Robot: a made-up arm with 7 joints. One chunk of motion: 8 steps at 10 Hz.
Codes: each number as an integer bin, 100 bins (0 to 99) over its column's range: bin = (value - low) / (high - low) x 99, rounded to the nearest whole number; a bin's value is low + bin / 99 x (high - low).
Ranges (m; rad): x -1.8..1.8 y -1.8..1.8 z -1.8..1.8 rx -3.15..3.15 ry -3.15..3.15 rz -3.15..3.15
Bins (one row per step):
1: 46 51 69 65 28 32
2: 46 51 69 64 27 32
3: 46 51 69 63 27 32
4: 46 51 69 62 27 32
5: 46 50 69 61 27 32
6: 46 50 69 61 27 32
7: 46 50 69 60 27 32
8: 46 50 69 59 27 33
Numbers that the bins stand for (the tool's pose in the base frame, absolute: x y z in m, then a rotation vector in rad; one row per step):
1: -0.1273 0.0545 0.7091 0.9864 -1.3682 -1.1136
2: -0.1273 0.0545 0.7091 0.9227 -1.4318 -1.1136
3: -0.1273 0.0545 0.7091 0.8591 -1.4318 -1.1136
4: -0.1273 0.0545 0.7091 0.7955 -1.4318 -1.1136
5: -0.1273 0.0182 0.7091 0.7318 -1.4318 -1.1136
6: -0.1273 0.0182 0.7091 0.7318 -1.4318 -1.1136
7: -0.1273 0.0182 0.7091 0.6682 -1.4318 -1.1136
8: -0.1273 0.0182 0.7091 0.6045 -1.4318 -1.0500

